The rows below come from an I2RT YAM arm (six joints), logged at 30 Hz.
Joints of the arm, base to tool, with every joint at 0 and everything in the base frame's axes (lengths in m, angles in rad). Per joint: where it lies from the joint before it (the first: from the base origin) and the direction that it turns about. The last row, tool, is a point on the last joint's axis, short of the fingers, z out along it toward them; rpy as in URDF.
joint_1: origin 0.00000 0.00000 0.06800 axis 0 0 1
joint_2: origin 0.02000 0.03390 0.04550 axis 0 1 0
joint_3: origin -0.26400 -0.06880 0.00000 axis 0 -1 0
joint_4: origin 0.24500 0.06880 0.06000 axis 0 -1 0
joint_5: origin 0.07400 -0.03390 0.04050 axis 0 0 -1
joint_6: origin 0.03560 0.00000 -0.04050 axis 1 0 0
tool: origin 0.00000 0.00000 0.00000 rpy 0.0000 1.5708 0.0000
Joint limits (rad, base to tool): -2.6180..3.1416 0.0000..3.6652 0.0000..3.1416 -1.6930..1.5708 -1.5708..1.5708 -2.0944..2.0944
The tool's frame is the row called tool.
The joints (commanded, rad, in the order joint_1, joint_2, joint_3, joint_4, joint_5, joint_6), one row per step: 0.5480, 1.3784, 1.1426, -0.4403, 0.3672, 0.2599; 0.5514, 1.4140, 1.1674, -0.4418, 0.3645, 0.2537; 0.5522, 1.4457, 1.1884, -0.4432, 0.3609, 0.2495; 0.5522, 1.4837, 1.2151, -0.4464, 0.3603, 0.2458; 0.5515, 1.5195, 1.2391, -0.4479, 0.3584, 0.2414; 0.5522, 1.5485, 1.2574, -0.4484, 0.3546, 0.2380; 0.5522, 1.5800, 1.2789, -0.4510, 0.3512, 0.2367; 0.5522, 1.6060, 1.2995, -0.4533, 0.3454, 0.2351
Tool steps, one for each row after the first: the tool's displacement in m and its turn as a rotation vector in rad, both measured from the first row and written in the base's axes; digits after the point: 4 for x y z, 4 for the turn. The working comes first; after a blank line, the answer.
Tool pose at each row, in the base's axes (x y z in m, rotation vector in rad; the steps are taken from these numbers as rounded here): 0.2673, 0.1482, 0.3066, -0.1211, 2.1914, 0.0390; 0.2740, 0.1536, 0.3045, -0.1368, 2.2022, 0.0340; 0.2801, 0.1578, 0.3019, -0.1480, 2.2134, 0.0297; 0.2877, 0.1625, 0.2990, -0.1568, 2.2259, 0.0208; 0.2949, 0.1668, 0.2956, -0.1660, 2.2376, 0.0133; 0.3005, 0.1706, 0.2922, -0.1761, 2.2481, 0.0101; 0.3067, 0.1746, 0.2887, -0.1833, 2.2598, 0.0066; 0.3119, 0.1780, 0.2866, -0.1905, 2.2679, 0.0081

0.0067, 0.0054, -0.0021, -0.0099, 0.0109, 0.0091; 0.0128, 0.0096, -0.0047, -0.0177, 0.0222, 0.0153; 0.0204, 0.0143, -0.0076, -0.0278, 0.0345, 0.0179; 0.0276, 0.0186, -0.0110, -0.0371, 0.0462, 0.0214; 0.0332, 0.0224, -0.0144, -0.0435, 0.0569, 0.0271; 0.0394, 0.0264, -0.0179, -0.0491, 0.0687, 0.0305; 0.0446, 0.0298, -0.0200, -0.0510, 0.0771, 0.0359
